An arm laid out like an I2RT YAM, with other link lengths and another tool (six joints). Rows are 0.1 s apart.
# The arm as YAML. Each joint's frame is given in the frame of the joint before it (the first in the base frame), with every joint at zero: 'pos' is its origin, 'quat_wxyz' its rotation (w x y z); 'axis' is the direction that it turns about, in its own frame. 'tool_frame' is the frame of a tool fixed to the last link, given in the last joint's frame.
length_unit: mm
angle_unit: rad
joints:
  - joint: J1
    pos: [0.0, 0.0, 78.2]
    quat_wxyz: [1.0, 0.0, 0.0, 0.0]
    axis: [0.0, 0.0, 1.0]
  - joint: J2
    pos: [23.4, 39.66, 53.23]
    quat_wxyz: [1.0, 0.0, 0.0, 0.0]
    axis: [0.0, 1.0, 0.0]
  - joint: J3
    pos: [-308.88, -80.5, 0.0]
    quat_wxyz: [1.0, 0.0, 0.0, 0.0]
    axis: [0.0, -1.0, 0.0]
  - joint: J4
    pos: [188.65, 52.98, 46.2]
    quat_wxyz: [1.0, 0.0, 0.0, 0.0]
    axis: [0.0, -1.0, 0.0]
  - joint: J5
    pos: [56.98, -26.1, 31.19]
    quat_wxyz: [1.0, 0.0, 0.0, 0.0]
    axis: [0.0, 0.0, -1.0]
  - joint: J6
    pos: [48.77, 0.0, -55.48]
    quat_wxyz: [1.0, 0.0, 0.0, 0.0]
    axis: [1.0, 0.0, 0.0]
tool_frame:
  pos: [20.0, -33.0, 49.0]
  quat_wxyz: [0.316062, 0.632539, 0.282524, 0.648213]
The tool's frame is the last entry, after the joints.
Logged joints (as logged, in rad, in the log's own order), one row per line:
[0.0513 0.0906 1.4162 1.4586 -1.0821 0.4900]
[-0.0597 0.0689 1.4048 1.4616 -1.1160 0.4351]
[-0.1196 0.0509 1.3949 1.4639 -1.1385 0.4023]
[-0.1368 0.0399 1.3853 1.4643 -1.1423 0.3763]
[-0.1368 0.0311 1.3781 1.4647 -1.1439 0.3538]
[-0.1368 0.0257 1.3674 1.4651 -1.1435 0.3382]
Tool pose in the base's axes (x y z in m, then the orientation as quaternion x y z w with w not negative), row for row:
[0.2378 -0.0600 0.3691 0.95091 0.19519 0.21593 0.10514]
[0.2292 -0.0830 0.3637 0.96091 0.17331 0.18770 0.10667]
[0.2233 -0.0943 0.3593 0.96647 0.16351 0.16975 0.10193]
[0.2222 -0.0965 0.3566 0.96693 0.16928 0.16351 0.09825]
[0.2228 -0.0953 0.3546 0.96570 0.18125 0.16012 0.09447]
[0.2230 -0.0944 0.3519 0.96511 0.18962 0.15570 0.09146]
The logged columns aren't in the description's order. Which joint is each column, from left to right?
Columns, left to right: J1, J5, J3, J2, J4, J6.
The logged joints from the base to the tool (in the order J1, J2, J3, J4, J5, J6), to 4 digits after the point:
[0.0513 1.4586 1.4162 -1.0821 0.0906 0.4900]
[-0.0597 1.4616 1.4048 -1.1160 0.0689 0.4351]
[-0.1196 1.4639 1.3949 -1.1385 0.0509 0.4023]
[-0.1368 1.4643 1.3853 -1.1423 0.0399 0.3763]
[-0.1368 1.4647 1.3781 -1.1439 0.0311 0.3538]
[-0.1368 1.4651 1.3674 -1.1435 0.0257 0.3382]

